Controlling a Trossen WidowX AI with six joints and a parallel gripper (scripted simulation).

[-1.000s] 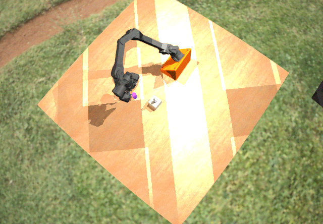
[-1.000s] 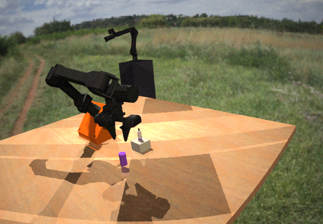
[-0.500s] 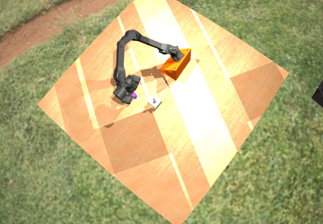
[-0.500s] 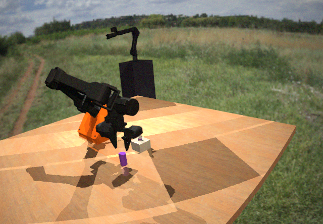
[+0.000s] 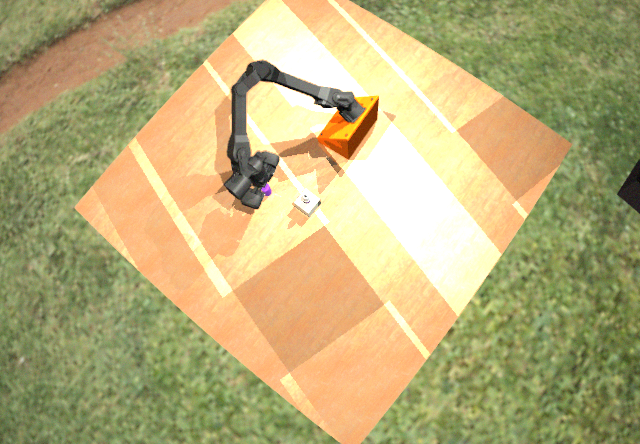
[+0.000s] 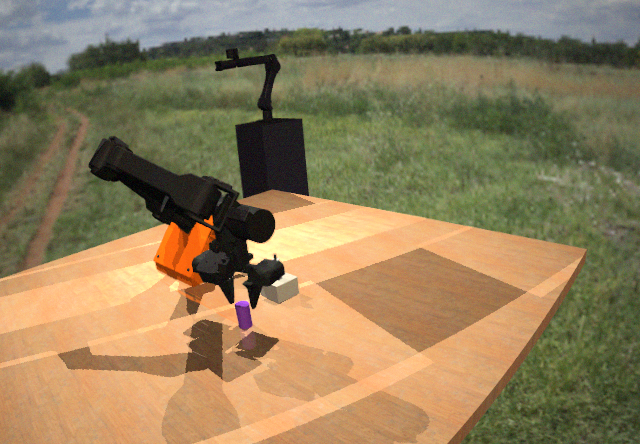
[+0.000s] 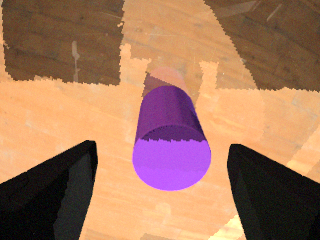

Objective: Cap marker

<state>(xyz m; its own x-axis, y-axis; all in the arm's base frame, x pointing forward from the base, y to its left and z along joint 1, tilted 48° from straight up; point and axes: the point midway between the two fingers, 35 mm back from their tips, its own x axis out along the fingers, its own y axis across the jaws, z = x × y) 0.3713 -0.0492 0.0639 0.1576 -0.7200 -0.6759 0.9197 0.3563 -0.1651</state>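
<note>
Right now the marker cap is 20 mm below my gripper tip. Round my gripper tip: holder block 60 mm behind, 130 mm to the left, 30 mm below.
</note>
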